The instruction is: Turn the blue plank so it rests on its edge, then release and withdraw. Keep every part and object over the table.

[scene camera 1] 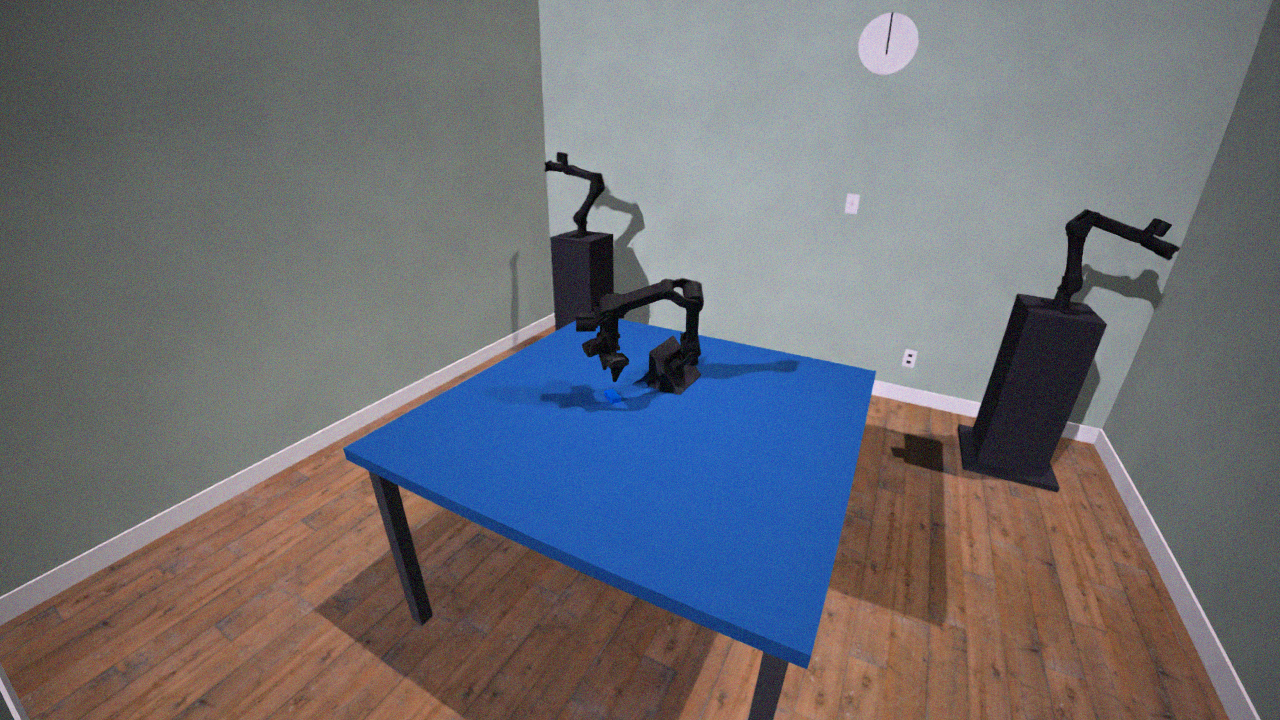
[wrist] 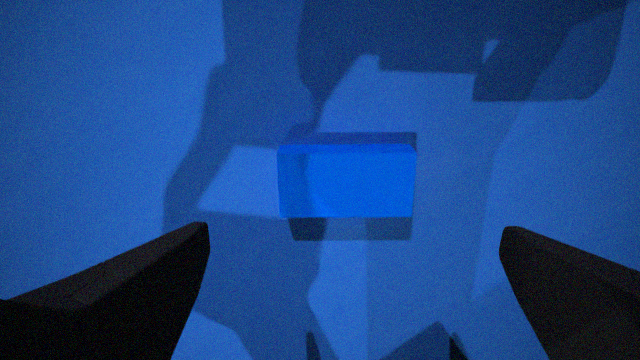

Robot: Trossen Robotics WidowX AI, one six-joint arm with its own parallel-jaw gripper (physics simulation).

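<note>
The blue plank (scene camera 1: 612, 394) (wrist: 347, 181) is on the blue table. In the wrist view it shows a bright rectangular face, with its long side running left to right and shadow below it. The frames do not clearly tell which face it rests on. My gripper (scene camera 1: 615, 376) (wrist: 355, 239) is open and empty, with its fingers wide apart. It is above the table near the plank. In the wrist view the plank lies beyond the two black fingertips, near the image centre, and touches neither finger.
The blue table (scene camera 1: 698, 501) carries my arm's dark base (scene camera 1: 673, 368) just right of the plank in the scene view. Arm shadows fall across the tabletop around the plank. Two dark pedestals (scene camera 1: 581, 277) (scene camera 1: 1029, 385) with other arms stand on the floor beyond the table.
</note>
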